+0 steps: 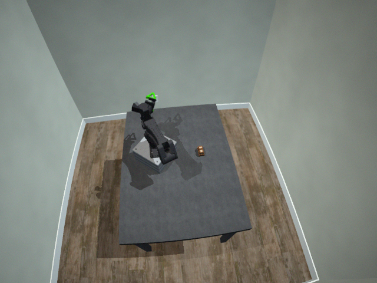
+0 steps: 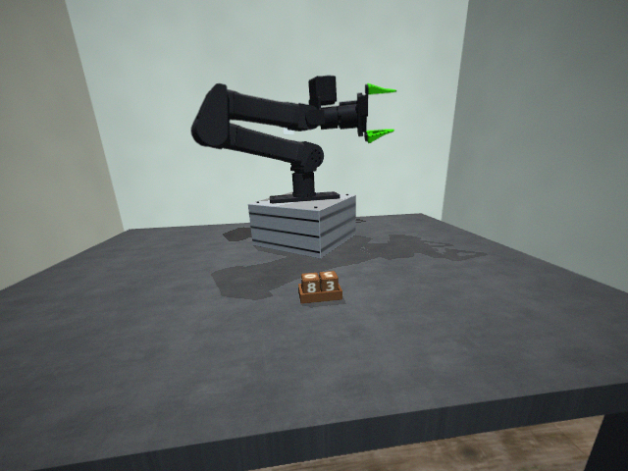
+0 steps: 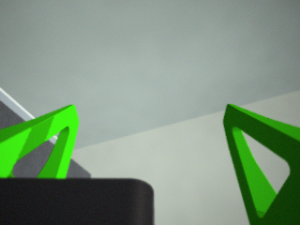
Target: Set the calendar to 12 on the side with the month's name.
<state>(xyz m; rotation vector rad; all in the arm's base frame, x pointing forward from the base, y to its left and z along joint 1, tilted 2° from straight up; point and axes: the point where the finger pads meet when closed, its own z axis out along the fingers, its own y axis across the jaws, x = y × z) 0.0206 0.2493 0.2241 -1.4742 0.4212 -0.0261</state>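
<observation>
Right now my hand is 350 mm above the brown tray, 310 mm short of it and 270 mm to the left of it.
</observation>
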